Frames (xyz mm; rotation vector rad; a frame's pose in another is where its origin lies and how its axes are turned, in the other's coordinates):
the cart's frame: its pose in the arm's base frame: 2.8 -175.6 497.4 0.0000 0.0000 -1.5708
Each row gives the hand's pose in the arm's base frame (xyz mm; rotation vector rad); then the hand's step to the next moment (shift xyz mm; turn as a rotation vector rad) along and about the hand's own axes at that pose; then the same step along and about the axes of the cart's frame.
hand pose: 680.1 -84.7 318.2 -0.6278 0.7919 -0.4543
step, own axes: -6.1 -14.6 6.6 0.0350 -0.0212 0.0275
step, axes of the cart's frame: 4.8 -0.8 16.4 0.0267 0.0399 0.0111
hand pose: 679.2 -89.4 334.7 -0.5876 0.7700 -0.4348
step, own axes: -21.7 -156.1 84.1 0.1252 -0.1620 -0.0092
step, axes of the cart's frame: 78.1 25.3 158.6 0.1962 0.0492 0.0329
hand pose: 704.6 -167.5 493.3 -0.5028 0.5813 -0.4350
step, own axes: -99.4 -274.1 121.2 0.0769 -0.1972 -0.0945
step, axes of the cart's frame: 126.9 -67.6 281.1 0.2266 -0.0479 0.0105
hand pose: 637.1 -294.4 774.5 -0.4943 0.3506 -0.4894
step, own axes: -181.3 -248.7 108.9 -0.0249 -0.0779 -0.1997
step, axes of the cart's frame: 56.9 -192.4 257.5 0.1197 -0.1347 -0.1188
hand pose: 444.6 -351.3 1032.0 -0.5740 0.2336 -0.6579
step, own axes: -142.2 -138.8 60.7 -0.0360 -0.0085 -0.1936
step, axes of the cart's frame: -26.8 -157.5 132.8 0.0653 -0.1056 -0.1531
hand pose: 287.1 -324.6 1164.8 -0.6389 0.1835 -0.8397
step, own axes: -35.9 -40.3 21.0 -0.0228 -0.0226 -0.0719
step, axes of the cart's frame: -16.2 -41.2 37.4 0.0269 -0.0578 -0.0462
